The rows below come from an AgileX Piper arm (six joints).
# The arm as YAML. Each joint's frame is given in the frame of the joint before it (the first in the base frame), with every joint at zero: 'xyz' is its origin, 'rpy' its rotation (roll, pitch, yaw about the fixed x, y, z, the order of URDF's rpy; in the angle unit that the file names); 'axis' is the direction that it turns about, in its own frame. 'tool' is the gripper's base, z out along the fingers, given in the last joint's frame.
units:
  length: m
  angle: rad
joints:
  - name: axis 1
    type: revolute
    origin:
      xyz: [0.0, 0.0, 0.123]
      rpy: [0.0, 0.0, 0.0]
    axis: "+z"
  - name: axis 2
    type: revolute
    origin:
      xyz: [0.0, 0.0, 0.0]
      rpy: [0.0, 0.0, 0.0]
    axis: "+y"
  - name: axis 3
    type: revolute
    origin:
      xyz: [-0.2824, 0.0, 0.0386]
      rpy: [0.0, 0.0, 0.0]
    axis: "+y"
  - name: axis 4
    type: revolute
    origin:
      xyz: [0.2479, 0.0, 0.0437]
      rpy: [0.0, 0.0, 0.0]
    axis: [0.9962, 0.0, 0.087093]
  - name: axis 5
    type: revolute
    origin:
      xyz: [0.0, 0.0, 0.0]
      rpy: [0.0, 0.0, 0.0]
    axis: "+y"
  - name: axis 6
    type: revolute
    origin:
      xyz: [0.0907, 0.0, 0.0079]
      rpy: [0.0, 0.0, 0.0]
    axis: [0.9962, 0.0, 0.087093]
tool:
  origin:
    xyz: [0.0, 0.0, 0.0]
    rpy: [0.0, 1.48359, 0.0]
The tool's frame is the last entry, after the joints.
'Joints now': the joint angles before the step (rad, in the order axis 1, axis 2, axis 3, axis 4, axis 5, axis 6). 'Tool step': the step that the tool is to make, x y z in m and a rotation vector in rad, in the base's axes. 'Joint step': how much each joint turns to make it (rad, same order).
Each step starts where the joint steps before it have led.
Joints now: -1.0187, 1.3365, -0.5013, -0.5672, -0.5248, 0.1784
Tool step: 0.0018, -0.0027, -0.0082, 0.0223, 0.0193, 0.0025
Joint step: 0.0002, 0.0325, 0.0002, 0.0006, -0.0022, -0.0065
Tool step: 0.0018, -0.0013, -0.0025, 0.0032, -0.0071, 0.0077
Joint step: 0.0000, 0.0168, -0.0010, -0.0003, -0.0201, 0.0003
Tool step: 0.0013, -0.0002, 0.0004, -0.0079, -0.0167, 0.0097
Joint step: -0.0004, 0.0061, 0.0003, -0.0006, -0.0262, 0.0005
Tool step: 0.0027, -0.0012, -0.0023, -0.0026, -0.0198, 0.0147
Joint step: 0.0003, 0.0212, -0.0001, 0.0006, -0.0398, -0.0005
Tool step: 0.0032, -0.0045, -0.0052, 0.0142, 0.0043, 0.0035
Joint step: -0.0001, 0.0345, -0.0119, -0.0001, -0.0097, 0.0000
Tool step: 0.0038, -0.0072, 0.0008, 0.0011, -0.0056, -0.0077
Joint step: -0.0002, 0.0254, -0.0290, 0.0091, 0.0019, 0.0001
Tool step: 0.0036, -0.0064, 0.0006, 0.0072, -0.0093, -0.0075
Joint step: 0.0002, 0.0228, -0.0267, 0.0055, 0.0024, 0.0099
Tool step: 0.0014, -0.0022, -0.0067, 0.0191, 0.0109, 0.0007
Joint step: -0.0002, 0.0259, -0.0020, -0.0001, -0.0023, -0.0001
